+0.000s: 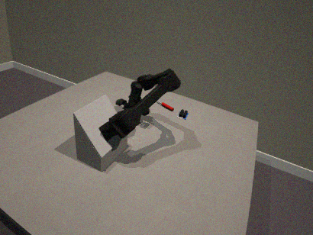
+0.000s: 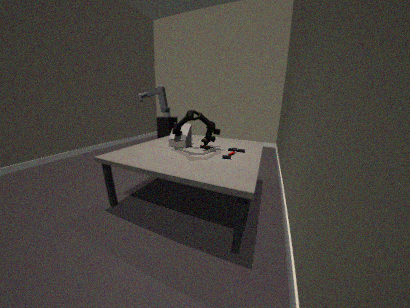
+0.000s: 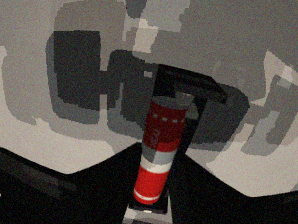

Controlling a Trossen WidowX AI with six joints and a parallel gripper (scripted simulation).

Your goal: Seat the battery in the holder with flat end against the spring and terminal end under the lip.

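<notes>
Now: the battery 1 cm above my gripper tip. Also, from my gripper tip: dark piece (28 cm ahead, 13 cm to the left, 1 cm below); red tool (32 cm ahead, 7 cm to the right).
</notes>
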